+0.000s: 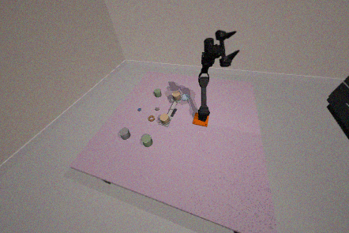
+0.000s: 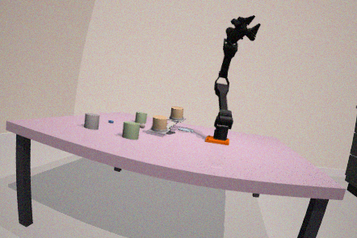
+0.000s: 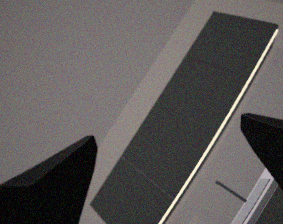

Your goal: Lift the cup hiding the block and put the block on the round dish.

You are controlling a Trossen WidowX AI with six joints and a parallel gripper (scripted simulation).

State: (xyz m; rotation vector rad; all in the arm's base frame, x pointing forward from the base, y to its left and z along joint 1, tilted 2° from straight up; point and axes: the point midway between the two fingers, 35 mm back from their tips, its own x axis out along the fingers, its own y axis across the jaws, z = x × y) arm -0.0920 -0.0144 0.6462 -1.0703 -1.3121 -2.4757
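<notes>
My gripper tip is now 620 mm above the cup, 400 mm short of it and 180 mm to the right of it. The rest, counted from my gripper tip: balance (640 mm below, 410 mm ahead, 20 mm to the left); round pale blue dish (680 mm below, 380 mm ahead, 210 mm to the right); grey block (640 mm below, 400 mm ahead, 160 mm to the left).
</notes>
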